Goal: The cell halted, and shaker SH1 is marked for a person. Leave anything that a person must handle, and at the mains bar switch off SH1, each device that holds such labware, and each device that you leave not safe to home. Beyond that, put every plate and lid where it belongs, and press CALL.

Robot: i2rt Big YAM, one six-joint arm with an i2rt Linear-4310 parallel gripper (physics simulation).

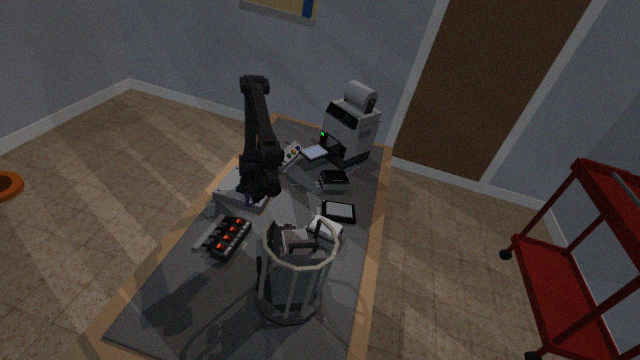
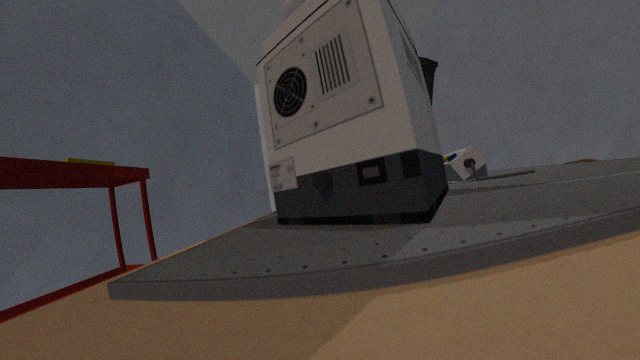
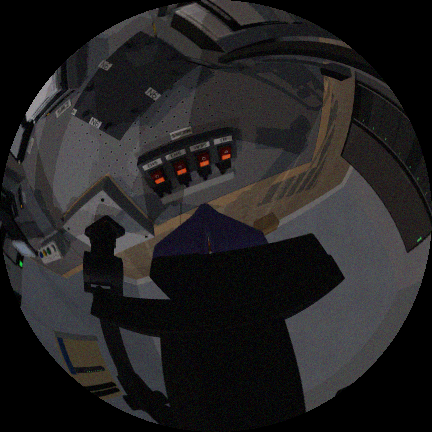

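Pixels of known places: gripper, between the fingertips: (image 1: 247, 206) (image 3: 204, 209); arm's base, origin of its link: (image 3: 103, 229).
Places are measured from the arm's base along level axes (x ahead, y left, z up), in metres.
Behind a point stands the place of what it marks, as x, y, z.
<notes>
My gripper (image 1: 251, 204) {0.121, -0.296, 0.180} (image 3: 204, 209) {0.121, -0.296, 0.180} is shut with nothing between its purple fingers. It hangs by the arm's base, a short way above and beside the mains bar (image 1: 226, 237) {0.058, -0.335, 0.012} (image 3: 189, 160) {0.067, -0.307, 0.003}. The bar has four rocker switches labelled SH2, SH1, SEAL and H1, and each shows an orange mark. A pale plate (image 1: 313, 152) {0.220, 0.335, 0.078} lies on the tray of the white sealer (image 1: 353, 125) {0.384, 0.428, 0.256} (image 2: 340, 111) {0.397, 0.701, 0.091}. A dark shaker (image 1: 334, 177) {0.373, 0.239, 0.031} stands in front of it. Nearer, a black nest holds a pale plate (image 1: 338, 210) {0.448, 0.047, -0.008}. A white lid or plate (image 1: 328, 225) {0.436, -0.359, 0.286} leans beside the round plate hotel (image 1: 295, 267) {0.387, -0.559, 0.286}.
A button box (image 1: 291, 152) {0.100, 0.349, 0.033} (image 2: 465, 163) {0.110, 0.453, 0.007} (image 3: 49, 252) {0.089, 0.300, 0.034} with coloured buttons sits behind the arm. The grey perforated deck (image 1: 192, 291) {0.048, -0.568, -0.037} (image 2: 313, 259) {0.436, 0.785, -0.037} lies on a wooden table. A red cart (image 1: 581, 251) (image 2: 71, 172) stands to the right. A brown door is behind.
</notes>
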